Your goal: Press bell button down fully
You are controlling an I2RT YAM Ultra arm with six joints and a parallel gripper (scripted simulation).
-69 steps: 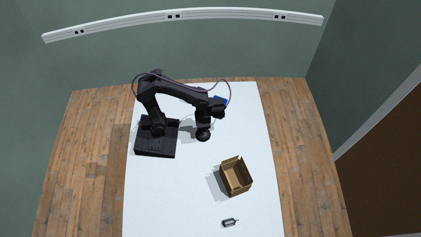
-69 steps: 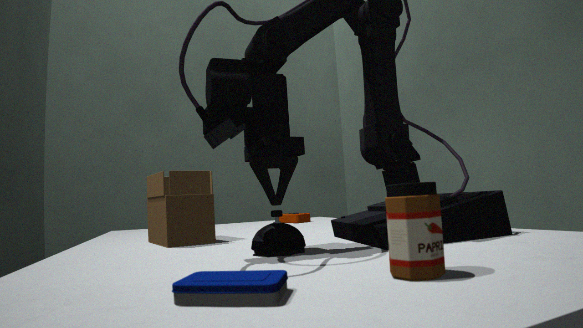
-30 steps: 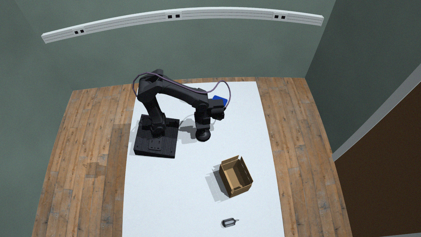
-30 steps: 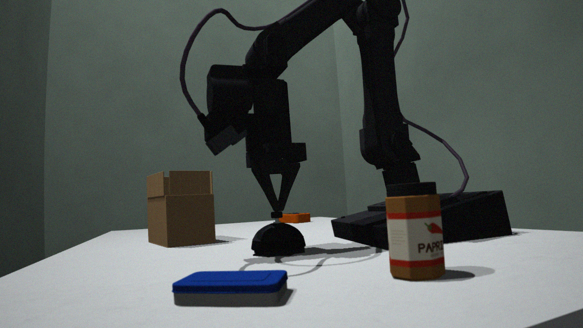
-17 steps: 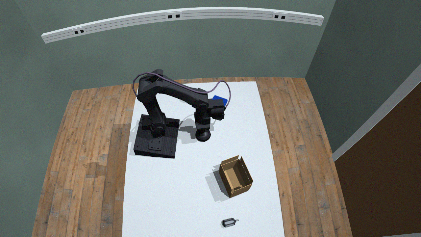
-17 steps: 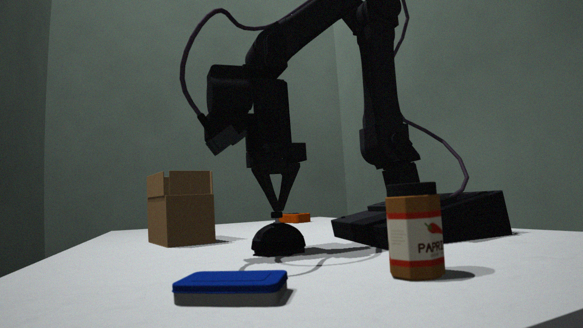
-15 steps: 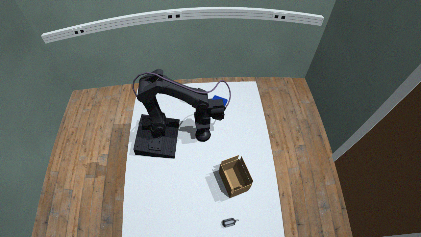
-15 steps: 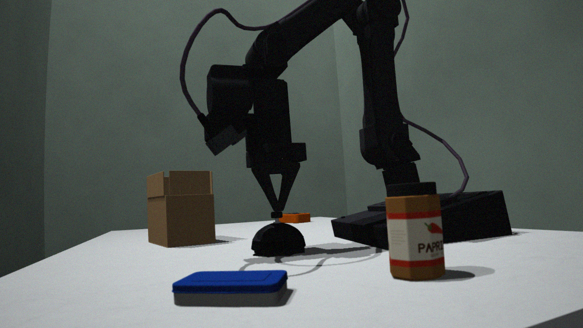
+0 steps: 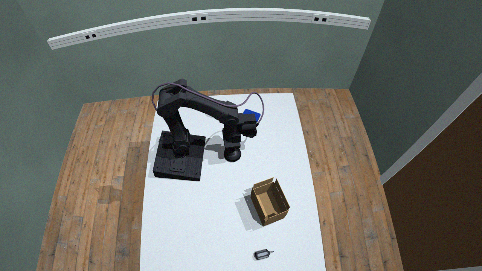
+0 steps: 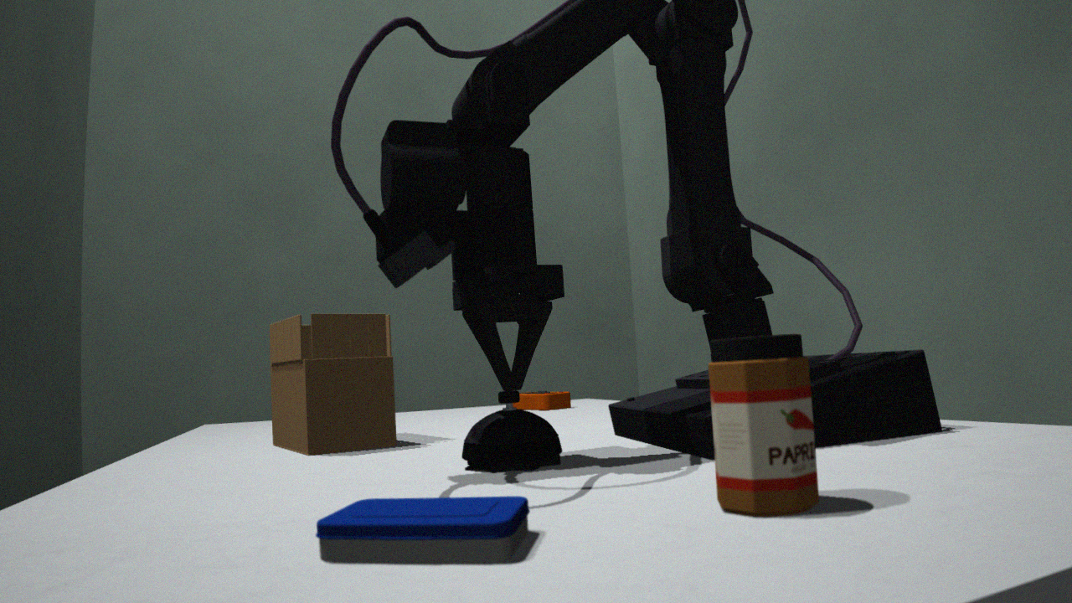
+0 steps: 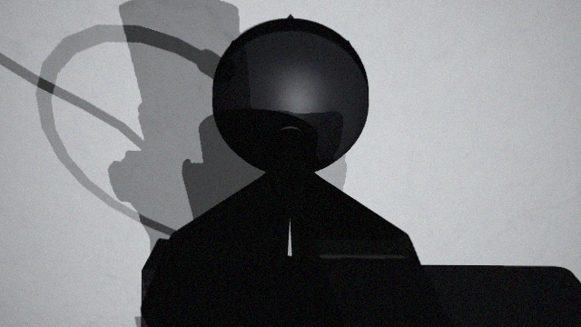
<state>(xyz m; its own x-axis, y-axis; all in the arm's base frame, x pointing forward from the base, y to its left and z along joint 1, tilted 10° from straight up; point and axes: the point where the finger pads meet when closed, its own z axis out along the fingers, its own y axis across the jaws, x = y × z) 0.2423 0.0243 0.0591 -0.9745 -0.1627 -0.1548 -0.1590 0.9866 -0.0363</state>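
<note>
My gripper is now 20 mm above the button. Also, from my hand: blue tin (100 mm ahead, 230 mm to the left, 60 mm below); orange object (210 mm behind, 690 mm to the right, 50 mm below).
</note>
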